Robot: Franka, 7 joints.
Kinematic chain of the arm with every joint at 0, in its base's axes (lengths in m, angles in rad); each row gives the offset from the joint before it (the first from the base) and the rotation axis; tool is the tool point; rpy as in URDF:
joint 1: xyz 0 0 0.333 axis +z
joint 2: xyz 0 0 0 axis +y
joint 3: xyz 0 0 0.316 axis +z
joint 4: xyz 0.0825 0 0 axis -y
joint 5: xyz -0.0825 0 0.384 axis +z
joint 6: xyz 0 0 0 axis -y
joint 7: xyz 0.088 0 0 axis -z
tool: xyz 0 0 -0.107 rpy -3.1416 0 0
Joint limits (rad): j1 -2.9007..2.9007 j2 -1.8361..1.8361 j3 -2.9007..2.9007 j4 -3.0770..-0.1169 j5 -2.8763..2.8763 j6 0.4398..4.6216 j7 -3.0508..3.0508
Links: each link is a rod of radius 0.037 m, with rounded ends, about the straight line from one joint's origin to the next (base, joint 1, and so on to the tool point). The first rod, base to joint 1, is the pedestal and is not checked.
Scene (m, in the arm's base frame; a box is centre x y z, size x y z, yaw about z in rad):
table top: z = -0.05
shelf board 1: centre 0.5 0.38 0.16 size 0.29 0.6 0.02 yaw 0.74
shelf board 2: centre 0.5 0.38 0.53 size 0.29 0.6 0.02 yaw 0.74
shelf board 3: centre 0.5 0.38 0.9 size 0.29 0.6 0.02 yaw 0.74
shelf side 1: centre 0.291 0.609 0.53 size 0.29 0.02 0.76 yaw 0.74
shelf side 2: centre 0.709 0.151 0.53 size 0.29 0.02 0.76 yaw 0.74
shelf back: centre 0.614 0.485 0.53 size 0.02 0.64 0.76 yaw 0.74
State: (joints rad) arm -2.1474 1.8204 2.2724 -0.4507 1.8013 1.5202 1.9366
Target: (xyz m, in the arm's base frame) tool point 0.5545 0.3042 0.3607
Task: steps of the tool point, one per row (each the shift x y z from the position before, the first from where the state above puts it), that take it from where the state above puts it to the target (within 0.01 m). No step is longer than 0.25 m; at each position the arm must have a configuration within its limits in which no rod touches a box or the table.
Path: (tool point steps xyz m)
1: 0.2043 -0.0584 0.0702
2: 0.2216 0.0149 0.0411
3: 0.2042 0.0884 0.0123
4: 0.1555 0.1480 -0.0113
5: 0.0858 0.1821 -0.0261
6: 0.0089 0.1849 -0.0300
7: -0.0595 0.1570 -0.0237
8: -0.1065 0.1058 -0.0095
9: 0.0848 0.0616 -0.0046
10: 0.0745 0.0673 0.0011
11: 0.0599 0.0713 0.0035

